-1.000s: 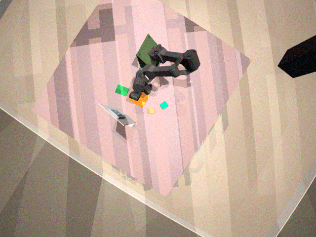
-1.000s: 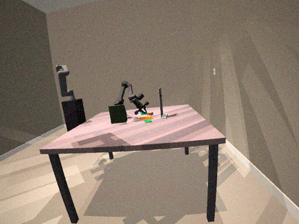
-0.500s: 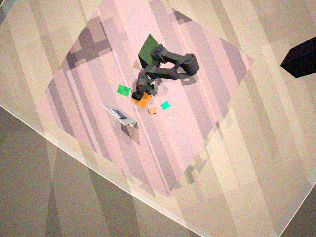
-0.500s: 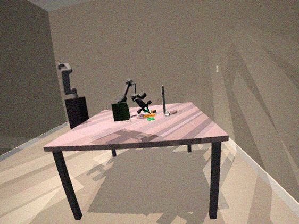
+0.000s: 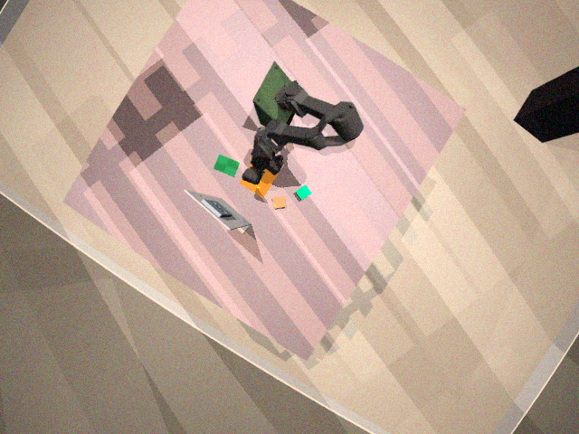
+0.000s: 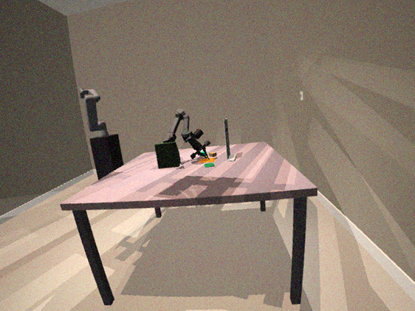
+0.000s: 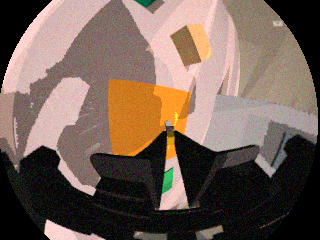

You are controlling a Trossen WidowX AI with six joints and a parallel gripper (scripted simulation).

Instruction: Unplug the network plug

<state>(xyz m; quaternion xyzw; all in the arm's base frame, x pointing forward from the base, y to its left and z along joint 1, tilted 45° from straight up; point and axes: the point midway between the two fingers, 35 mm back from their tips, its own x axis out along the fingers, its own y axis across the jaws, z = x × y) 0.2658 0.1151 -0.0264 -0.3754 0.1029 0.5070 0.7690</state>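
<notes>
The network plug is right at my gripper tip. Also, from my gripper tip: orange marked square 2 cm below, 1 cm behind; flat green patch 15 cm to the right, 3 cm ahead, 2 cm below; tan cube 13 cm to the left, 3 cm ahead, 1 cm below.
</notes>
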